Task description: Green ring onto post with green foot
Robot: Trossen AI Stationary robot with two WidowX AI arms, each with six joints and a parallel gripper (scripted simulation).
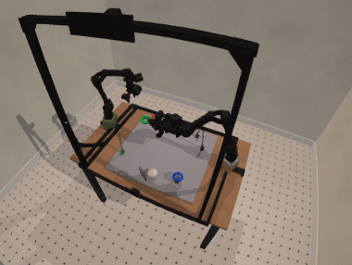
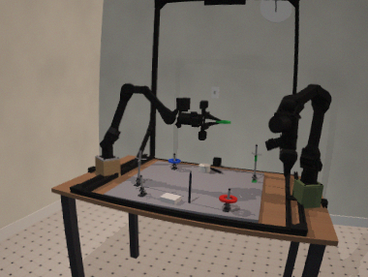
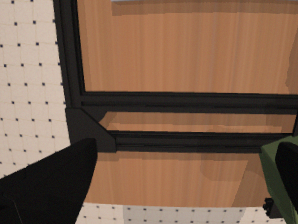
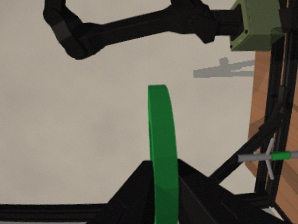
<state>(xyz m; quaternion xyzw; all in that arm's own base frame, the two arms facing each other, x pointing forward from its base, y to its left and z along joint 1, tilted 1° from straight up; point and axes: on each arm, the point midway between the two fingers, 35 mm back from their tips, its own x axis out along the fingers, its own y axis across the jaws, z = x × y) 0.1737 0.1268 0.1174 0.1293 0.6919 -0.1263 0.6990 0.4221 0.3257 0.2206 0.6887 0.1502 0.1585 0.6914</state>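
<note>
The grey post is 100 mm behind my right hand, 210 mm to the left of it and 200 mm below it. Round my right hand: green ring (50 mm to the left); white block (290 mm ahead, 100 mm to the right, 300 mm below); blue ring (150 mm behind, 240 mm to the right, 260 mm below).
</note>
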